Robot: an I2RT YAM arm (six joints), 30 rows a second.
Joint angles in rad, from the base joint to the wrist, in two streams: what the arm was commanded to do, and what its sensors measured. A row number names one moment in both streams.
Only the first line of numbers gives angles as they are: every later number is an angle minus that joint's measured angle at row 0.
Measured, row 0:
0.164 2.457 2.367 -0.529 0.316 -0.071
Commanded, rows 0 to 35:
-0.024 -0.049 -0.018 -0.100 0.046 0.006
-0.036 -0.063 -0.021 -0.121 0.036 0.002
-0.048 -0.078 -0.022 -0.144 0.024 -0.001
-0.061 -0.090 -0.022 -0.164 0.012 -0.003
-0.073 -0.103 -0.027 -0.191 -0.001 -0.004
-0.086 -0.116 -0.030 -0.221 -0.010 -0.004
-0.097 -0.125 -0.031 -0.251 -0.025 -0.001
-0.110 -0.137 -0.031 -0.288 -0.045 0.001
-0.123 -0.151 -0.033 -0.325 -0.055 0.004
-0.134 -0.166 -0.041 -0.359 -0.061 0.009
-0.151 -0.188 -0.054 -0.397 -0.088 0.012
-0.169 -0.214 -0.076 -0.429 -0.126 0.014
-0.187 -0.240 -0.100 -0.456 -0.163 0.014
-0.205 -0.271 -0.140 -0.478 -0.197 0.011
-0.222 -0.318 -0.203 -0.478 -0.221 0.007
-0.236 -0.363 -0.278 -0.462 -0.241 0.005
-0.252 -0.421 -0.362 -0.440 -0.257 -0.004
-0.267 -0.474 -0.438 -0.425 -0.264 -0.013
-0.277 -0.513 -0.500 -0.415 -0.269 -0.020
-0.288 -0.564 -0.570 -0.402 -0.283 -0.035
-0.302 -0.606 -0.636 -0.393 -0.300 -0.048
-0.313 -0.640 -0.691 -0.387 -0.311 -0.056
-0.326 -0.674 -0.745 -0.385 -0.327 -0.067
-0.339 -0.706 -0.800 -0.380 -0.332 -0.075
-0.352 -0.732 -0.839 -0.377 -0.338 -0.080
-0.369 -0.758 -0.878 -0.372 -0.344 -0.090
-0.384 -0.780 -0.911 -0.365 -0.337 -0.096
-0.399 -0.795 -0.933 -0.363 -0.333 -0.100
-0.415 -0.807 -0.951 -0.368 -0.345 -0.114
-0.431 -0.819 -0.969 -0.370 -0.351 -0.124
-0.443 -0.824 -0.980 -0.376 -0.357 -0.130
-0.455 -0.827 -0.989 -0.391 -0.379 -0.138
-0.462 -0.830 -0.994 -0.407 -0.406 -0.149
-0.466 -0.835 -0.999 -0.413 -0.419 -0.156
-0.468 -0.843 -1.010 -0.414 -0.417 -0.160
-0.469 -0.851 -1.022 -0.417 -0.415 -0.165
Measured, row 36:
-0.463 -0.831 -1.006 -0.399 -0.367 -0.136
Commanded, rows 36 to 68:
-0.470 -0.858 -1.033 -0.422 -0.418 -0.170
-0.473 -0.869 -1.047 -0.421 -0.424 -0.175
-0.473 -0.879 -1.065 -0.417 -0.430 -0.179
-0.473 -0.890 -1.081 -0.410 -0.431 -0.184
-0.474 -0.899 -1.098 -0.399 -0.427 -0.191
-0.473 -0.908 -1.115 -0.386 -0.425 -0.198
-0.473 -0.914 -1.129 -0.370 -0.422 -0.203
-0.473 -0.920 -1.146 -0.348 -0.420 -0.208
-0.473 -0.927 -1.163 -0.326 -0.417 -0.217
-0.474 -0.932 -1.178 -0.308 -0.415 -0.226
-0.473 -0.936 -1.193 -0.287 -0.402 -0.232
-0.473 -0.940 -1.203 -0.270 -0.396 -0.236
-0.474 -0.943 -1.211 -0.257 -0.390 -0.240
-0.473 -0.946 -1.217 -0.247 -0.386 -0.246
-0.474 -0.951 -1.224 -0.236 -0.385 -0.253
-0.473 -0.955 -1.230 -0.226 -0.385 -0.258
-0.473 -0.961 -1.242 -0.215 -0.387 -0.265
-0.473 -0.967 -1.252 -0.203 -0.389 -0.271
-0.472 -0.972 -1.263 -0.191 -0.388 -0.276
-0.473 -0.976 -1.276 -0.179 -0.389 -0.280
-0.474 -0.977 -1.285 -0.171 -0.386 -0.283
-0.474 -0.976 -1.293 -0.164 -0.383 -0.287
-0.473 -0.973 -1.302 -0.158 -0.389 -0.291
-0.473 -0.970 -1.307 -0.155 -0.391 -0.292
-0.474 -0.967 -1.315 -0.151 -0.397 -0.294
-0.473 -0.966 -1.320 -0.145 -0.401 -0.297
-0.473 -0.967 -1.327 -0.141 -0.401 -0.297
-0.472 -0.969 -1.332 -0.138 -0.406 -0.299
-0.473 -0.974 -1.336 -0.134 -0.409 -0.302
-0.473 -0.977 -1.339 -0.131 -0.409 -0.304
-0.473 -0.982 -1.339 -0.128 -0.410 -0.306
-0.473 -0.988 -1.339 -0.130 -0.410 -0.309
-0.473 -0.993 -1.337 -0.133 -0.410 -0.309
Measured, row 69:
-0.472 -0.978 -1.338 -0.157 -0.398 -0.296
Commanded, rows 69 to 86:
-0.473 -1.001 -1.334 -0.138 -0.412 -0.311
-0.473 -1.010 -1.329 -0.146 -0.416 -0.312
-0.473 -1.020 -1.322 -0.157 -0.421 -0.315
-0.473 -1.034 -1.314 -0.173 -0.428 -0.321
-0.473 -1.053 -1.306 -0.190 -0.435 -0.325
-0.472 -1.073 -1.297 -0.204 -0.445 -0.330
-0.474 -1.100 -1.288 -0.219 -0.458 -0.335
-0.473 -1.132 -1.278 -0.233 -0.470 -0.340
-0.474 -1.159 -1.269 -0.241 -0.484 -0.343
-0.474 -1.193 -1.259 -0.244 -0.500 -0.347
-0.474 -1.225 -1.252 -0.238 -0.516 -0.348
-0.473 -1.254 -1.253 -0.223 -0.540 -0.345
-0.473 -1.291 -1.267 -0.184 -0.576 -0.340
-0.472 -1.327 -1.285 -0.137 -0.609 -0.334
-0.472 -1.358 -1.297 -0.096 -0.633 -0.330
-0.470 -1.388 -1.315 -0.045 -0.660 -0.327
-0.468 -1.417 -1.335 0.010 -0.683 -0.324
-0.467 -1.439 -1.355 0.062 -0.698 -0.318
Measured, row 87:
-0.471 -1.398 -1.323 -0.111 -0.595 -0.337
